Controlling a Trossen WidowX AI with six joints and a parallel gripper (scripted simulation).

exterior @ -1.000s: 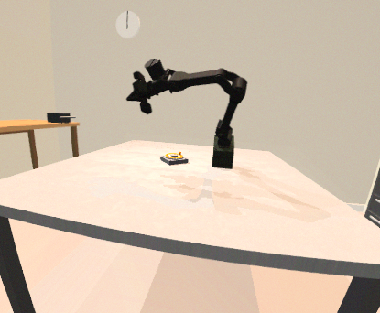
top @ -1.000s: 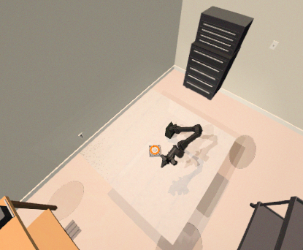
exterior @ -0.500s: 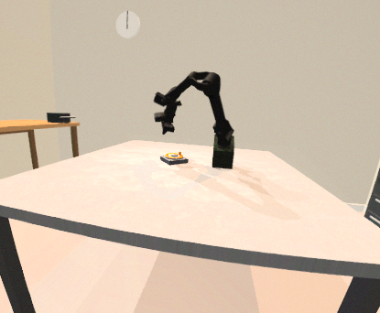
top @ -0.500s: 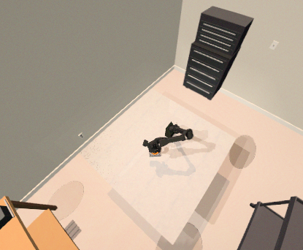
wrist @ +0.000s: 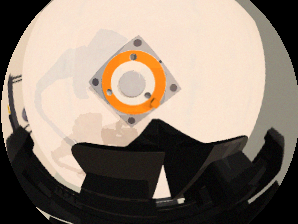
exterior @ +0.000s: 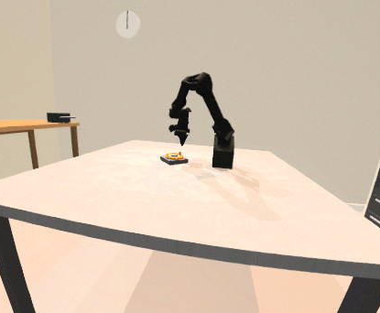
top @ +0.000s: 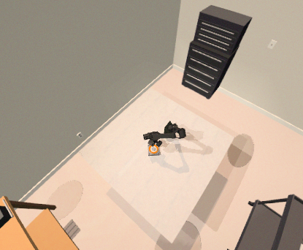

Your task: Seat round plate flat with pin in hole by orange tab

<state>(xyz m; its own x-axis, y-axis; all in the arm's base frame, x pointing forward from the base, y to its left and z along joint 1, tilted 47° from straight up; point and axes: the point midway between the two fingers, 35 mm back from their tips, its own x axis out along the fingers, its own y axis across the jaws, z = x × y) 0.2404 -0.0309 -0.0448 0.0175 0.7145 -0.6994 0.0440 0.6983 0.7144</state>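
My gripper tip is 40 mm short of the base, 30 mm to the right of it and 70 mm above it.
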